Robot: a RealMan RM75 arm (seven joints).
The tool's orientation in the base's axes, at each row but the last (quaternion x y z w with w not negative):
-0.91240, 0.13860, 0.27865, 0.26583
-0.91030, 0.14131, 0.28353, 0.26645
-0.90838, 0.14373, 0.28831, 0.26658
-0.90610, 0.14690, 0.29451, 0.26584
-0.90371, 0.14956, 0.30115, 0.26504
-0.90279, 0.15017, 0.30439, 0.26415
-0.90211, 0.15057, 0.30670, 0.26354
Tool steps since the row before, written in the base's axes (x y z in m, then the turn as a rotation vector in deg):
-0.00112, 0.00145, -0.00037, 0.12, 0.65, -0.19
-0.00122, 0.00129, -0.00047, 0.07, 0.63, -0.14
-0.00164, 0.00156, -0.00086, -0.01, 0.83, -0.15
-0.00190, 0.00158, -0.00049, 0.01, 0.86, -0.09
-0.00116, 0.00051, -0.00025, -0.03, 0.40, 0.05
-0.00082, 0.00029, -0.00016, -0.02, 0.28, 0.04
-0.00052, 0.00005, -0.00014, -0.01, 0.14, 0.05
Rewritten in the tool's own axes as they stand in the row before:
-0.00084, -0.00059, 0.00156, 0.14, -0.50, 0.45
-0.00083, -0.00037, 0.00159, 0.07, -0.49, 0.42
-0.00095, -0.00025, 0.00221, -0.01, -0.61, 0.58
-0.00136, -0.00029, 0.00210, -0.03, -0.67, 0.55
-0.00080, 0.00018, 0.00100, -0.10, -0.33, 0.21
-0.00056, 0.00018, 0.00066, -0.07, -0.24, 0.14
-0.00032, 0.00024, 0.00037, -0.05, -0.13, 0.05

